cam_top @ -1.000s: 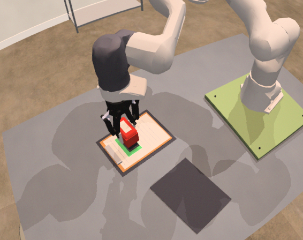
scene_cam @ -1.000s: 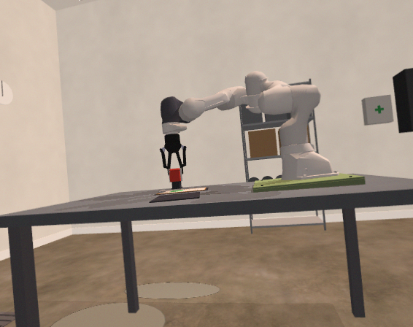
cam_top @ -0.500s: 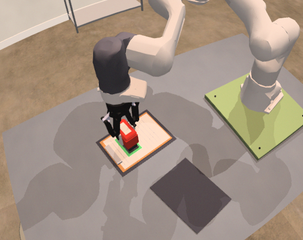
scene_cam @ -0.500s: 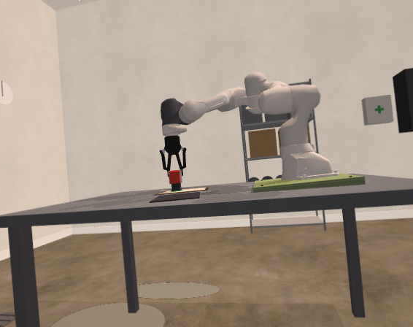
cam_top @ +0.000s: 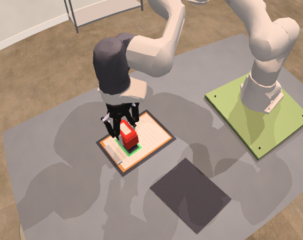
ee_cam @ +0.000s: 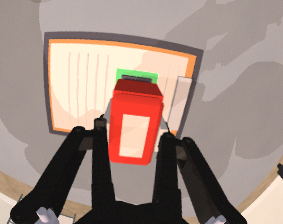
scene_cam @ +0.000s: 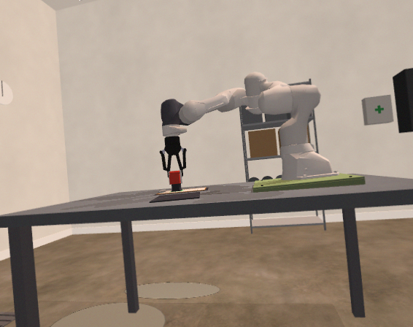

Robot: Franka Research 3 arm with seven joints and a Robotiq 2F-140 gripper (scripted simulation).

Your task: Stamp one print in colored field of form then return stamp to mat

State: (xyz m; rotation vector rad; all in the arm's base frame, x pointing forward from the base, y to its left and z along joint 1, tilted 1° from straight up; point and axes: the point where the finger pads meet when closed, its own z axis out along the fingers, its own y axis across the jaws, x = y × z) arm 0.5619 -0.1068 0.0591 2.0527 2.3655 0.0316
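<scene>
Right now the form is 20 mm behind my hand and 70 mm below it. From my hand the other things lie so: red stamp 20 mm below.
</scene>
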